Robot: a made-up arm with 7 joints. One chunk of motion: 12 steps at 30 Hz.
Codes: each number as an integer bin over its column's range. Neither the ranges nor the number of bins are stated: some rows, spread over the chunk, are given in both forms.
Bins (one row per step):
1: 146 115 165 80 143 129 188
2: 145 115 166 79 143 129 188
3: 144 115 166 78 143 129 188
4: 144 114 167 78 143 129 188
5: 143 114 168 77 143 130 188
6: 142 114 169 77 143 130 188
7: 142 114 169 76 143 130 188
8: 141 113 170 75 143 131 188
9: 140 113 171 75 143 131 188
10: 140 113 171 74 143 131 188
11: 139 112 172 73 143 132 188
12: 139 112 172 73 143 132 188
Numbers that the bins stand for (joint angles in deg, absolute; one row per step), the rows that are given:
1: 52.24 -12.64 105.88 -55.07 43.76 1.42 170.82
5: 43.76 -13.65 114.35 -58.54 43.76 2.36 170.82
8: 38.12 -14.66 120.00 -60.86 43.76 3.30 170.82
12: 32.47 -15.67 125.65 -63.18 43.76 4.25 170.82
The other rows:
2: 49.41 -12.64 108.71 -56.23 43.76 1.42 170.82
3: 46.59 -12.64 108.71 -57.39 43.76 1.42 170.82
4: 46.59 -13.65 111.53 -57.39 43.76 1.42 170.82
6: 40.94 -13.65 117.18 -58.54 43.76 2.36 170.82
7: 40.94 -13.65 117.18 -59.70 43.76 2.36 170.82
9: 35.29 -14.66 122.82 -60.86 43.76 3.30 170.82
10: 35.29 -14.66 122.82 -62.02 43.76 3.30 170.82
11: 32.47 -15.67 125.65 -63.18 43.76 4.25 170.82

